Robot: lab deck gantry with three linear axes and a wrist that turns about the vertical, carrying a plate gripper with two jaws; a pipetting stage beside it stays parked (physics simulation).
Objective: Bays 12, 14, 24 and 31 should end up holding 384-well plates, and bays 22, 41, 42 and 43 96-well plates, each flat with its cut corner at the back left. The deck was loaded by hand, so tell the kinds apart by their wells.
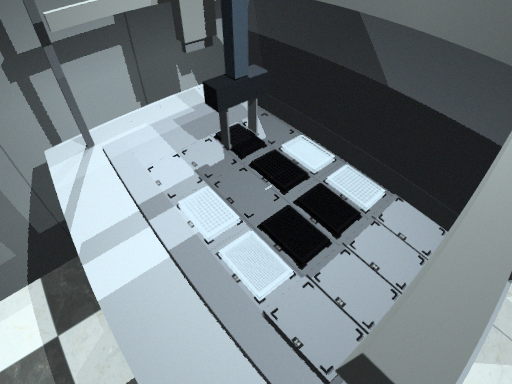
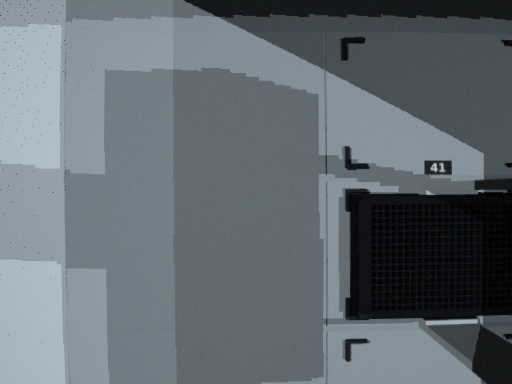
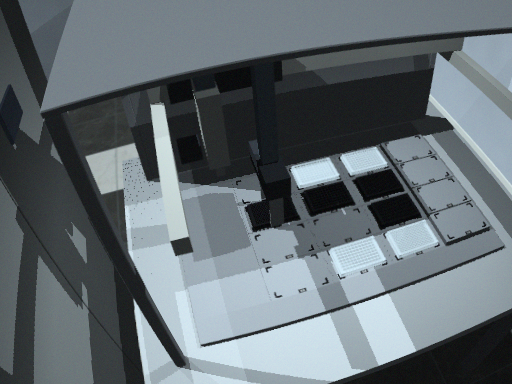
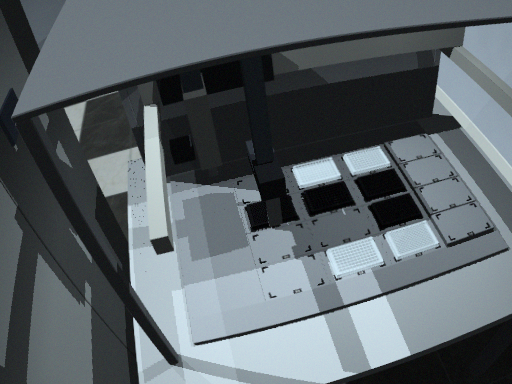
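Where they show: gripper, fingertip midpoint: [image 1: 239,139] [image 2: 444,254] [image 3: 272,211] [image 4: 271,211]; robot's base, link origin: [image 1: 149,169] [image 3: 276,296] [image 4: 271,296].
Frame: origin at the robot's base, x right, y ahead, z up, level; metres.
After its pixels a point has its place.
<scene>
A black plate with fine wells [image 1: 243,140] {x -0.257, y 0.082, z 0.013 m} [image 2: 425,257] {x -0.257, y 0.047, z 0.014 m} [image 3: 257,214] {x -0.256, y 0.022, z 0.013 m} lies in bay 31. My gripper [image 1: 241,141] {x -0.257, y 0.064, z 0.007 m} [image 3: 273,214] {x -0.257, y 0.064, z 0.007 m} is low over it, its jaws beside the front and back edges; a narrow gap shows at the back jaw, so it looks open. Other 384-well plates are black ones in bay 33 [image 1: 327,207] {x -0.252, y 0.393, z 0.013 m} and bay 23 [image 1: 295,235] {x -0.145, y 0.399, z 0.012 m}, and a white one in bay 13 [image 1: 256,262] {x -0.043, y 0.396, z 0.014 m}. 96-well plates are black in bay 32 [image 1: 279,170] {x -0.250, y 0.237, z 0.014 m} and white in bay 12 [image 1: 209,212] {x -0.042, y 0.237, z 0.014 m} and bay 43 [image 1: 356,186] {x -0.362, y 0.396, z 0.011 m}. Bay 42's white plate [image 1: 307,152] {x -0.360, y 0.231, z 0.011 m} has wells too small to tell. Cut corners are unclear.
Bay 41 [image 2: 400,100] {x -0.366, y 0.037, z 0.000 m} holds no plate and lies behind bay 31. Bay 22 [image 1: 242,187] {x -0.151, y 0.213, z 0.000 m} and the four bays of the right column hold none. The gripper's mast [image 1: 237,45] {x -0.247, y 0.084, z 0.286 m} rises above bay 31. A pale beam [image 3: 170,175] {x -0.058, y -0.161, z 0.400 m} stands left of the bays.
</scene>
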